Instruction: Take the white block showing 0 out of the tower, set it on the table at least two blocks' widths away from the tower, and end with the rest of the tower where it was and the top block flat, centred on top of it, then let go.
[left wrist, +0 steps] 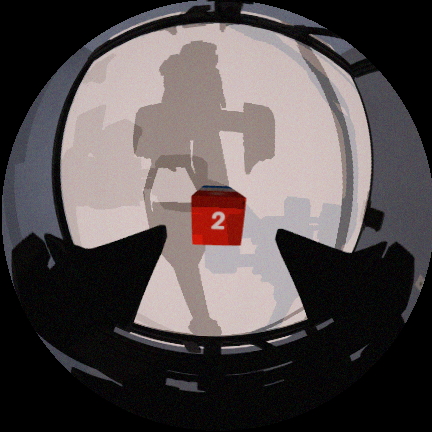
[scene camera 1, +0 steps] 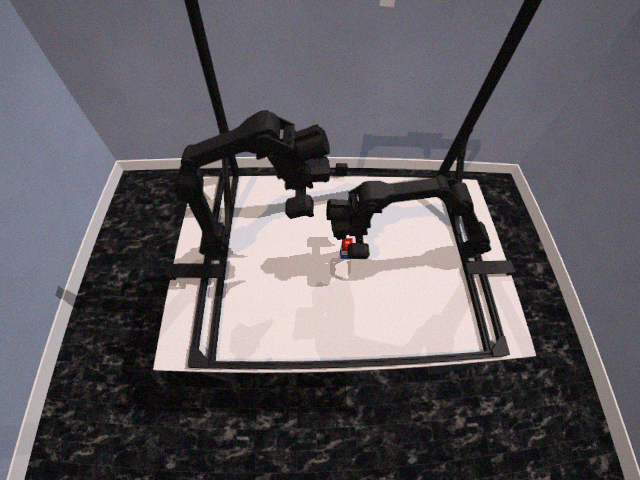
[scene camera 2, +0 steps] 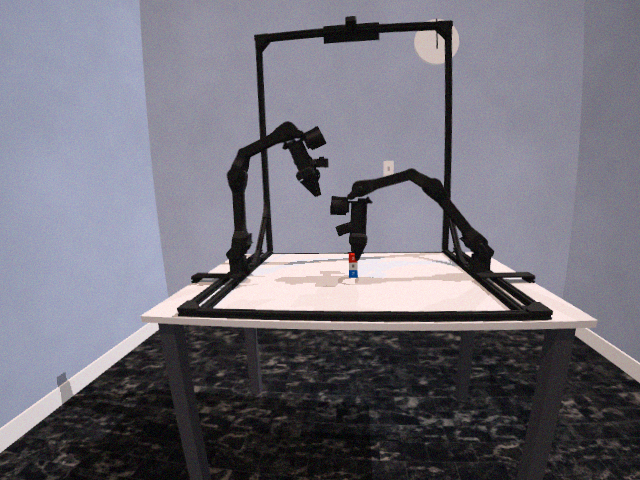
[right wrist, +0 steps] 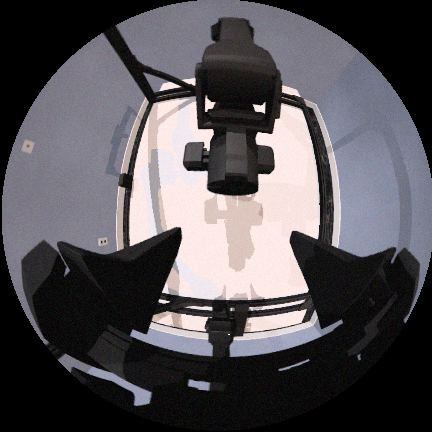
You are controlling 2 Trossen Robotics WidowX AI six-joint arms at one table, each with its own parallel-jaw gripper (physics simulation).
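Places are measured from the left arm's base along level axes (x right, y down, z ahead), in metres.
Pixels of known places: left gripper, fingertip midpoint: (left wrist: 222, 232) (scene camera 1: 351, 243) (scene camera 2: 357, 257); right gripper, fingertip midpoint: (scene camera 1: 311, 201) (scene camera 2: 318, 195) (right wrist: 237, 234); left arm's base, link origin: (left wrist: 211, 343) (scene camera 1: 470, 250) (scene camera 2: 480, 270); right arm's base, link origin: (scene camera 1: 215, 251) (scene camera 2: 238, 271) (right wrist: 220, 310).
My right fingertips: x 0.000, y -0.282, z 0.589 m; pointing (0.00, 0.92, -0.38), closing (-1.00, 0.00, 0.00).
Ahead of a thing's pixels: the offset from my right fingertips to its top centre. "spot": to the spot under its first point. Level surfaces: height alone.
The tower stands upright with three blocks: a red block {dx -0.003, dy +0.215, dz -0.121 m} (scene camera 1: 347, 242) (scene camera 2: 352, 256) (left wrist: 218, 220) on top, a white block {dx -0.003, dy +0.244, dz -0.121 m} (scene camera 1: 344, 252) (scene camera 2: 353, 266) in the middle and a blue block {dx -0.003, dy +0.273, dz -0.121 m} (scene camera 1: 343, 256) (scene camera 2: 353, 273) at the bottom. The red one shows a 2 in the left wrist view. The white block's digit is too small to read. My left gripper (scene camera 1: 358, 251) (scene camera 2: 357, 257) (left wrist: 222, 232) is open and empty, pointing down close to the tower's top at its right, and partly hides it in scene camera 1. My right gripper (scene camera 1: 299, 205) (scene camera 2: 317, 194) (right wrist: 237, 234) is open and empty, high up at the left.
The white table {dy +0.301 m} (scene camera 1: 289, 335) (scene camera 2: 361, 302) carries a black frame {spot: dx -0.362, dy +0.281, dz -0.086 m} (scene camera 1: 341, 360) (scene camera 2: 351, 314) along its edges, with uprights at the back. The left arm (scene camera 1: 403, 190) (scene camera 2: 385, 181) (right wrist: 235, 75) reaches in from the right and hides the tower in the right wrist view.
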